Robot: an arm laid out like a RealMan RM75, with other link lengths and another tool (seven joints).
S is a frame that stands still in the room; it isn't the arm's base.
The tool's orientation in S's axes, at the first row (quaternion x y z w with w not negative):
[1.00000, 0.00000, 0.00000, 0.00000]
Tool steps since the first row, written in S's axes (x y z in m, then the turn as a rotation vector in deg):
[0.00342, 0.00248, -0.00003, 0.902, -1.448, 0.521]
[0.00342, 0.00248, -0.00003, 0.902, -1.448, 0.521]
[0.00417, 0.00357, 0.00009, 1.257, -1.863, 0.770]
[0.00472, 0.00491, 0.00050, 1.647, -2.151, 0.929]
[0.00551, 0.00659, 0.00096, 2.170, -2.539, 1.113]
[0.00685, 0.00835, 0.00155, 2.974, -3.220, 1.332]
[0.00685, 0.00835, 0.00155, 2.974, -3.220, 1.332]
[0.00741, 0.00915, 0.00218, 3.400, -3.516, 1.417]
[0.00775, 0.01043, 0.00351, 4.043, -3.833, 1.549]
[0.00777, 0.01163, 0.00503, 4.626, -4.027, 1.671]
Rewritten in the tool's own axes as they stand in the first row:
[0.00342, -0.00248, 0.00003, 0.902, 1.448, -0.521]
[0.00342, -0.00248, 0.00003, 0.902, 1.448, -0.521]
[0.00417, -0.00357, -0.00009, 1.257, 1.863, -0.770]
[0.00472, -0.00491, -0.00050, 1.647, 2.151, -0.929]
[0.00551, -0.00659, -0.00096, 2.170, 2.539, -1.113]
[0.00685, -0.00835, -0.00155, 2.974, 3.220, -1.332]
[0.00685, -0.00835, -0.00155, 2.974, 3.220, -1.332]
[0.00741, -0.00915, -0.00218, 3.400, 3.516, -1.417]
[0.00775, -0.01043, -0.00351, 4.043, 3.833, -1.549]
[0.00777, -0.01163, -0.00503, 4.626, 4.027, -1.671]

